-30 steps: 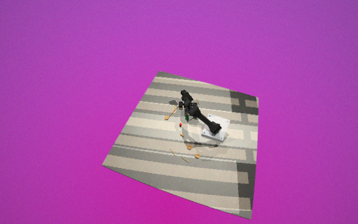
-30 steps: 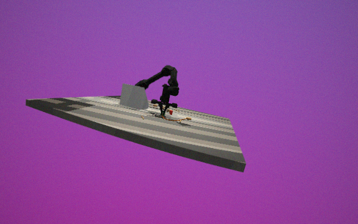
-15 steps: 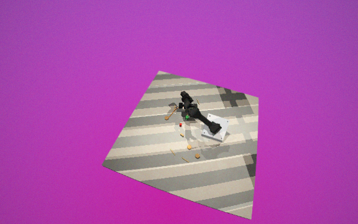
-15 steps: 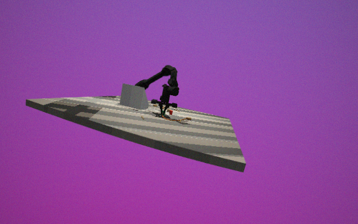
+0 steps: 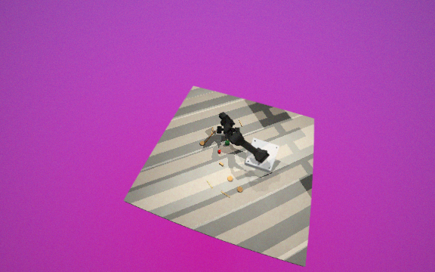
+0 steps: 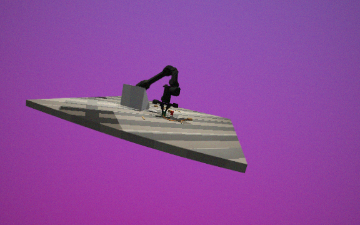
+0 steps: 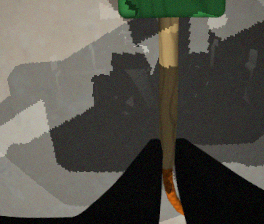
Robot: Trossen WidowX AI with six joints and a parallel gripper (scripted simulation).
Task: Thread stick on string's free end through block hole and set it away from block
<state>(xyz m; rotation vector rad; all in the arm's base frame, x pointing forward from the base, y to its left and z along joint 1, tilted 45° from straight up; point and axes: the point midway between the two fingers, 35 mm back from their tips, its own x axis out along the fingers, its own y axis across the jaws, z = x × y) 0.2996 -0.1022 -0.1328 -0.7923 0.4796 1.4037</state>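
The green block lies 70 mm to the left of my gripper tip and 10 mm behind it. Round my gripper tip: thin wooden stick (10 mm to the left); then red object (170 mm to the left, 40 mm ahead); then round wooden button (190 mm ahead, 120 mm to the left, 10 mm below).
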